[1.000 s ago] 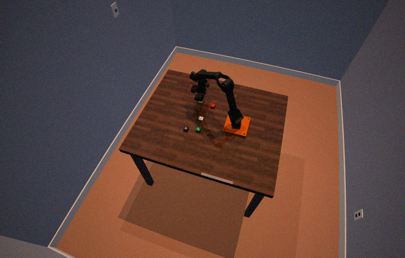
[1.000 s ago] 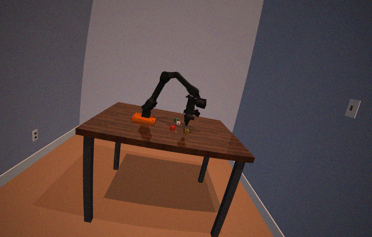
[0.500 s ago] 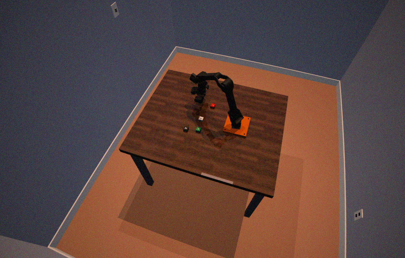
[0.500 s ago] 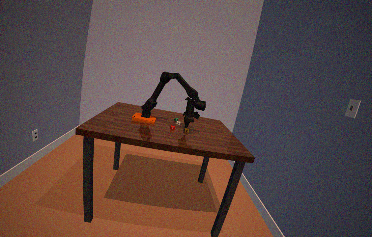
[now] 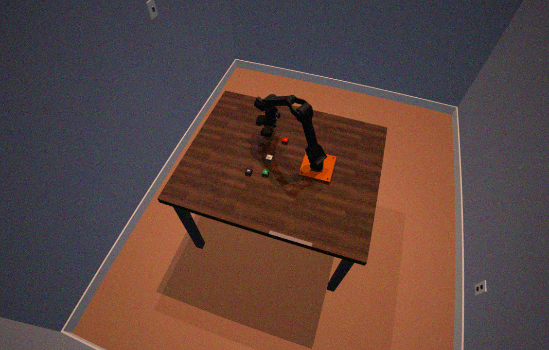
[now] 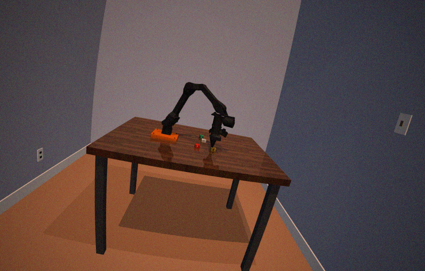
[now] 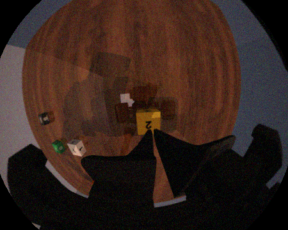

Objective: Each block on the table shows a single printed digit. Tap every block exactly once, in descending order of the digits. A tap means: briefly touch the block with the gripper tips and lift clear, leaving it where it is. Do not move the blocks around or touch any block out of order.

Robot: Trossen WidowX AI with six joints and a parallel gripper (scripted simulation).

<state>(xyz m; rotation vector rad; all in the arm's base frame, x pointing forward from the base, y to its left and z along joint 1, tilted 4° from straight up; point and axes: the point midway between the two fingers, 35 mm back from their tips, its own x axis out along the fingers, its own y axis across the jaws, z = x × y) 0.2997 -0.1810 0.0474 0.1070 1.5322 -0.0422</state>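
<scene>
Right now the yellow block is 1 cm below my gripper tip and 1 cm ahead of it. Round my gripper tip: white block (17 cm to the left, 3 cm behind, 1 cm below); green block (27 cm to the left, 3 cm behind, 1 cm below); red block (9 cm behind, 2 cm to the left, 1 cm below).
</scene>
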